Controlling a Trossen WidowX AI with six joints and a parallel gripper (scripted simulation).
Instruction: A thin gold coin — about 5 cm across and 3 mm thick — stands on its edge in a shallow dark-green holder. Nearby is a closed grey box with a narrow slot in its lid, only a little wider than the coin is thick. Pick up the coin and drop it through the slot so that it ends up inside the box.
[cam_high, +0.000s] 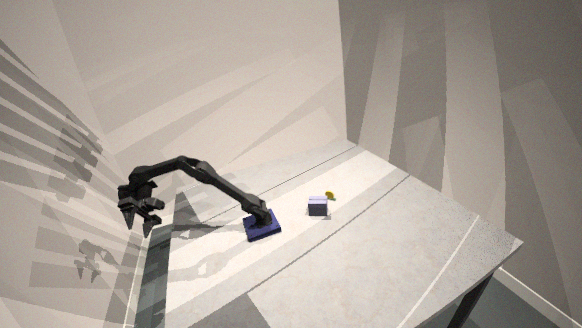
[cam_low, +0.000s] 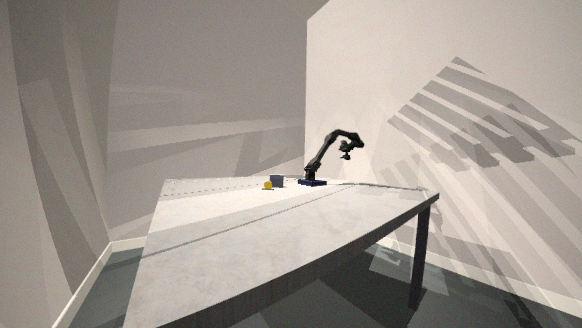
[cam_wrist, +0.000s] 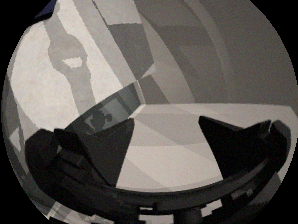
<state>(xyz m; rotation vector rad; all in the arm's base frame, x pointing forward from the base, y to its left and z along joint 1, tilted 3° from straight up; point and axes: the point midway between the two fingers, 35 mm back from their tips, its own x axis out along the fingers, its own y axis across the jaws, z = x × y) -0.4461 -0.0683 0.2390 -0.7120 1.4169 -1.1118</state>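
My gripper tip is now 810 mm short of the gold coin, 140 mm to the right of it and 210 mm above it.
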